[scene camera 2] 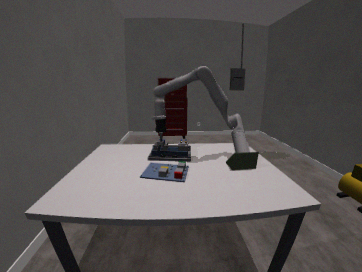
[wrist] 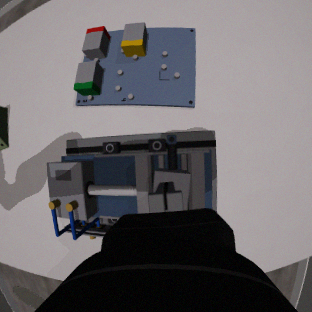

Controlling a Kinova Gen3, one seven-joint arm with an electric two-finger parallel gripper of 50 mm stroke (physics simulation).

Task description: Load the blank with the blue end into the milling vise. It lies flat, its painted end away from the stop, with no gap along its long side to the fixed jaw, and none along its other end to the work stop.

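Observation:
The blank (wrist: 171, 179) lies in the milling vise (wrist: 72, 172) (scene camera 2: 170, 156), between the movable jaw (wrist: 143, 175) and the fixed jaw (wrist: 197, 175). Its grey upper face shows, looking slightly turned. Its far end is at the dark work stop (wrist: 172, 155); whether they touch, or whether a gap runs along the fixed jaw, I cannot tell. Its blue end is hidden under the fingers. My gripper (wrist: 166, 190) (scene camera 2: 161, 138) is shut and empty, its fingertips together over the blank's near end. Whether they touch the blank is unclear.
A blue board (wrist: 150, 92) (scene camera 2: 150, 172) beside the vise bears grey blocks with red (wrist: 96, 42), yellow (wrist: 134, 40) and green (wrist: 88, 78) ends. Blue posts with brass knobs (wrist: 72, 206) rise at the vise's left. A dark green plate (scene camera 2: 243, 161) stands by the arm's base.

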